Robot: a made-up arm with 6 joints.
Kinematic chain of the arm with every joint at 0, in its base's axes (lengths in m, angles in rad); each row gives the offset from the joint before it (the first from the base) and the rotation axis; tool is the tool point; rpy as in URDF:
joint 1: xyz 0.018 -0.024 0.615 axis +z
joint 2: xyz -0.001 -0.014 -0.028 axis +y
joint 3: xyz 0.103 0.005 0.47 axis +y
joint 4: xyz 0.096 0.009 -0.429 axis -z
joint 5: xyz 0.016 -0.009 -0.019 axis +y
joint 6: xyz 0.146 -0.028 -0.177 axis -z
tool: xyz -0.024 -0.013 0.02 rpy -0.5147 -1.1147 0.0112
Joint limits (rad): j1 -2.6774..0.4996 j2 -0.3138..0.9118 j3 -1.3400..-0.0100 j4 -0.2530..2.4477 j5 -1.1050..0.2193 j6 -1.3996..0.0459
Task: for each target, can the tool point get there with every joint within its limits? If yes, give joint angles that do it. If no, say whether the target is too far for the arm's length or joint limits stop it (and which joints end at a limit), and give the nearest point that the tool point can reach.
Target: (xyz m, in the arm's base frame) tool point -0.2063 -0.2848 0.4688
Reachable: yes | joints -1.6470 0.2581 -0.1303 1.1394 -0.4489 -0.2959
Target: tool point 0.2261 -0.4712 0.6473
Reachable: yes | joints -0.9683 -0.1128 -0.2095 0.1429 -0.4472 -0.2024
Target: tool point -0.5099 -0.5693 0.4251
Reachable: yes | joints -2.1199 0.6698 -1.0451 0.8468 -0.2522 -0.1058
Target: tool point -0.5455 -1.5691 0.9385
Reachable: no: too far | nearest point -0.3057 -0.9117 0.7890 | short by 0.716 m
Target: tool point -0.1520 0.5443 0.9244
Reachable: no: joint limits stop it (at a limit: joint 1, joint 2, joint 3, joint 5, joint 6) | nearest point -0.1660 0.1328 0.7125 | short by 0.463 m
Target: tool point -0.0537 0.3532 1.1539
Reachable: no: joint limits stop it (at a limit: joint 1, joint 2, joint 3, joint 5, joint 6) | nearest point -0.3758 0.0409 1.1908 | short by 0.450 m
